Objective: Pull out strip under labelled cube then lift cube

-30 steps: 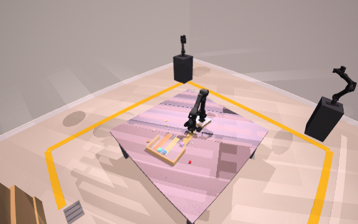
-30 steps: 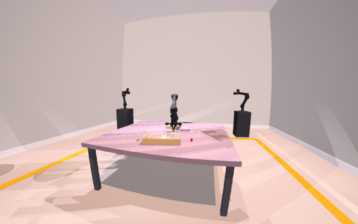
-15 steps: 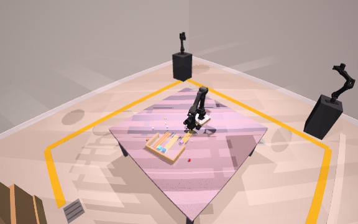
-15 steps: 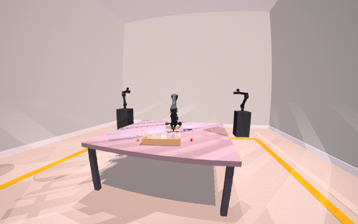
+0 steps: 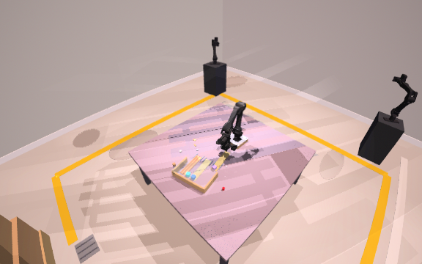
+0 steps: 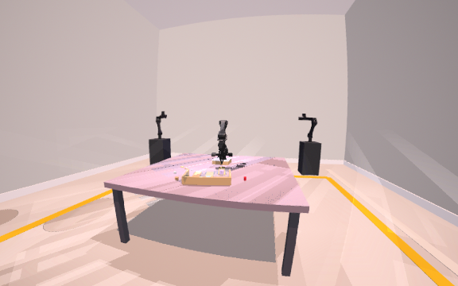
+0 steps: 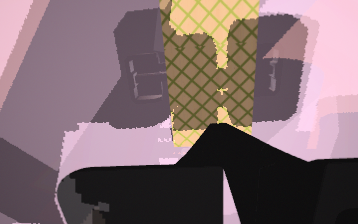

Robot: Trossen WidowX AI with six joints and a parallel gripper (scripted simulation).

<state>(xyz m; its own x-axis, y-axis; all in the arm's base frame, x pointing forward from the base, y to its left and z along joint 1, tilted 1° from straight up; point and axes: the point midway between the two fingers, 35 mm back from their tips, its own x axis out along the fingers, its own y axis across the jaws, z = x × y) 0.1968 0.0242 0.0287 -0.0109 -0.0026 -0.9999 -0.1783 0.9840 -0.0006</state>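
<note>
The orange cross-hatched strip is 100 mm ahead of my gripper tip, 20 mm to the left of it and 30 mm below it. Round my gripper tip: red thing 310 mm ahead, 220 mm to the left, 30 mm below.
</note>
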